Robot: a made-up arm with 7 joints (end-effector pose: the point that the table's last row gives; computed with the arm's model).
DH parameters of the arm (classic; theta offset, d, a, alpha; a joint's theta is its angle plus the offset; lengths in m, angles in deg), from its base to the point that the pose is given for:
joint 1: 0 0.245 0 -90
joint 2: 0 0 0 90
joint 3: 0 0.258 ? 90
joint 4: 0 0 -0.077 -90
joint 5: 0 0.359 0 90
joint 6: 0 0 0.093 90
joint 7: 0 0 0 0
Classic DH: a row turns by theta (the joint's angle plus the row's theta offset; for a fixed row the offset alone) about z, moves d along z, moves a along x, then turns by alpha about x.
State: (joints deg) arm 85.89 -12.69 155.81 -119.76 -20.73 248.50 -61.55
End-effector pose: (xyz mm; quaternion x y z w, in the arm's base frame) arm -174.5 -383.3 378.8 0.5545 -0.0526 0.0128 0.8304
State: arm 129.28 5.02 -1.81 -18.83 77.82 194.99 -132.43
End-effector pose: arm -31.3 182.5 839.2 -0.1201 -0.1801 -0.8010 0.5582
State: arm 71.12 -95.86 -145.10 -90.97 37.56 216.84 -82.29
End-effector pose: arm 67.6 -393.8 -146.5 0.7861 -0.5826 0.1366 0.1551
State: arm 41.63 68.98 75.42 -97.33 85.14 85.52 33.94
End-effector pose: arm -127.9 603.2 220.9 -0.2120 -0.0961 0.9701 0.0691
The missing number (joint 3, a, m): 0.094
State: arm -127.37 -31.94 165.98 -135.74 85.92 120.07 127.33
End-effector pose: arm 347.0 197.2 15.2 0.1185 -0.8889 -0.3862 0.2159
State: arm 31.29 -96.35 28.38 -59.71 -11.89 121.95 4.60
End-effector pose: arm -637.7 -149.6 532.9 -0.1189 -0.1919 -0.9602 0.1643
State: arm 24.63 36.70 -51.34 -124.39 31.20 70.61 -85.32
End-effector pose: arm 414.2 -221.1 92.2 -0.7878 -0.2211 0.2917 0.4953
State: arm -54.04 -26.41 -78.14 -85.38 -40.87 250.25 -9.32
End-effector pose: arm -329.2 -133.2 627.2 0.1508 -0.0237 0.2684 0.9511
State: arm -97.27 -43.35 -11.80 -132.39 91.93 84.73 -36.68
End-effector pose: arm -131.5 -321.3 576.2 -0.5497 0.3341 -0.7160 0.2712
